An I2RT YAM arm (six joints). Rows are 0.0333 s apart.
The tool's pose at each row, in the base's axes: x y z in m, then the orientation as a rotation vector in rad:
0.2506 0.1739 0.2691 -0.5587 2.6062 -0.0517
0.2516 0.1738 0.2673 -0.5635 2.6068 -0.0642
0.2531 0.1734 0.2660 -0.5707 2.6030 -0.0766
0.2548 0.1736 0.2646 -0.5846 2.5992 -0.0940
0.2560 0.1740 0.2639 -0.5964 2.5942 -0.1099
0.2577 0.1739 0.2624 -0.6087 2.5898 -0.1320
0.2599 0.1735 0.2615 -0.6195 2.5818 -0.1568
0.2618 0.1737 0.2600 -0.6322 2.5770 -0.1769
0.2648 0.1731 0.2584 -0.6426 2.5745 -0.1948
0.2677 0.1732 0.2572 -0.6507 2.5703 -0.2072
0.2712 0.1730 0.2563 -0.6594 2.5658 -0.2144
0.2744 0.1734 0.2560 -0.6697 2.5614 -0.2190
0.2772 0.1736 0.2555 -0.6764 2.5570 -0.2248
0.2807 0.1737 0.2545 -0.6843 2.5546 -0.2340
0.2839 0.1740 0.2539 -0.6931 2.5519 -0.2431
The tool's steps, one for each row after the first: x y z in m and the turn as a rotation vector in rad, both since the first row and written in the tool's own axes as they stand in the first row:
0.0000 -0.0002 0.0020 0.0075 0.0034 -0.0054
-0.0005 -0.0010 0.0039 0.0152 0.0030 -0.0131
-0.0013 -0.0013 0.0059 0.0250 0.0046 -0.0262
-0.0021 -0.0013 0.0071 0.0343 0.0046 -0.0379
-0.0028 -0.0018 0.0092 0.0477 0.0066 -0.0509
-0.0040 -0.0029 0.0110 0.0639 0.0056 -0.0638
-0.0049 -0.0032 0.0132 0.0758 0.0072 -0.0768
-0.0064 -0.0047 0.0159 0.0862 0.0104 -0.0875
-0.0083 -0.0055 0.0183 0.0937 0.0105 -0.0959
-0.0106 -0.0069 0.0207 0.0976 0.0093 -0.1039
-0.0132 -0.0077 0.0224 0.0994 0.0081 -0.1125
-0.0153 -0.0085 0.0242 0.1027 0.0064 -0.1189
-0.0178 -0.0096 0.0267 0.1077 0.0077 -0.1263
-0.0202 -0.0105 0.0287 0.1125 0.0089 -0.1344

